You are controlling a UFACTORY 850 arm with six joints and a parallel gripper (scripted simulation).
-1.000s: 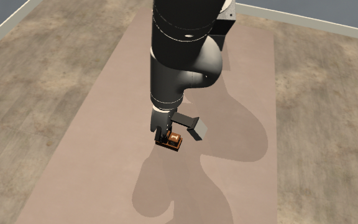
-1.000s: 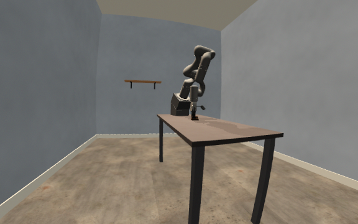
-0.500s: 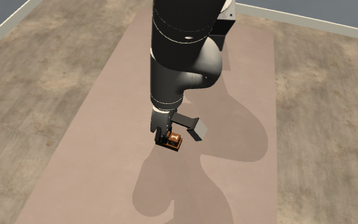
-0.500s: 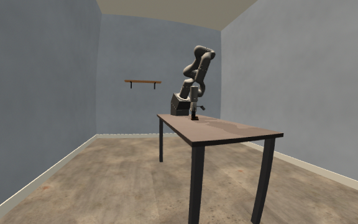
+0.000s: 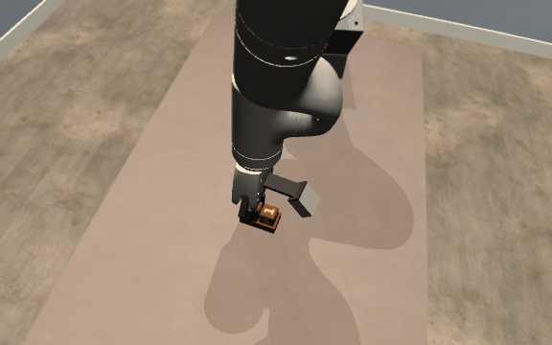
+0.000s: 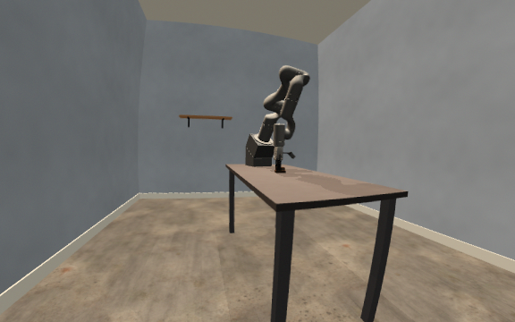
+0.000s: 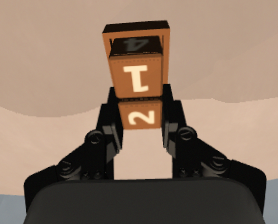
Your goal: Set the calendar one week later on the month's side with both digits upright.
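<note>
The wooden cube lies 2 cm below my hand. Round my hand: wooden tray 2 cm to the left, 3 cm below.
</note>
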